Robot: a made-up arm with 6 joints. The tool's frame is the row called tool.
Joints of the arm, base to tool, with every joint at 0 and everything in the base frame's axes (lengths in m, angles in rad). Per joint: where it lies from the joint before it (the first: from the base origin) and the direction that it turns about. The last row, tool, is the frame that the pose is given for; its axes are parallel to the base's.
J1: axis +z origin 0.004 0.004 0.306
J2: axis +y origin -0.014 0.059 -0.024
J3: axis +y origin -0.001 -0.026 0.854
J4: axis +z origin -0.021 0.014 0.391
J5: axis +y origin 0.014 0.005 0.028
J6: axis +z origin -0.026 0 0.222
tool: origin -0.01 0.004 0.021
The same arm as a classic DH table. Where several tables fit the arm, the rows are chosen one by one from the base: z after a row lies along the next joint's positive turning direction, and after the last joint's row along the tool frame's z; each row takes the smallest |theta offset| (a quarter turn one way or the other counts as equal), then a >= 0, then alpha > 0; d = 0 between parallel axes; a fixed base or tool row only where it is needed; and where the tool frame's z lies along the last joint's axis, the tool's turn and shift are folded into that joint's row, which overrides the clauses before.
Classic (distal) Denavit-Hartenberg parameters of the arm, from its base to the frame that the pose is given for. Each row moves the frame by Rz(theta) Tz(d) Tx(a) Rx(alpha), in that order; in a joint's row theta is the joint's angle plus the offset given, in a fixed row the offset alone. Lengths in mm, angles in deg.
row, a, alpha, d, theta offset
base (fixed), 5.7, 0.00, 0.0, 45.00
J1, -14.0, -90.00, 282.0, -45.00
J2, -854.0, 0.00, 0.0, 89.93
J3, -21.0, 90.00, 47.0, -89.93
J4, 14.0, -90.00, 419.0, 0.00
J5, -26.0, 90.00, 5.0, 0.00
J6, -10.8, 0.00, 0.0, -21.80
tool (fixed), 0.0, 0.00, 243.0, 21.80

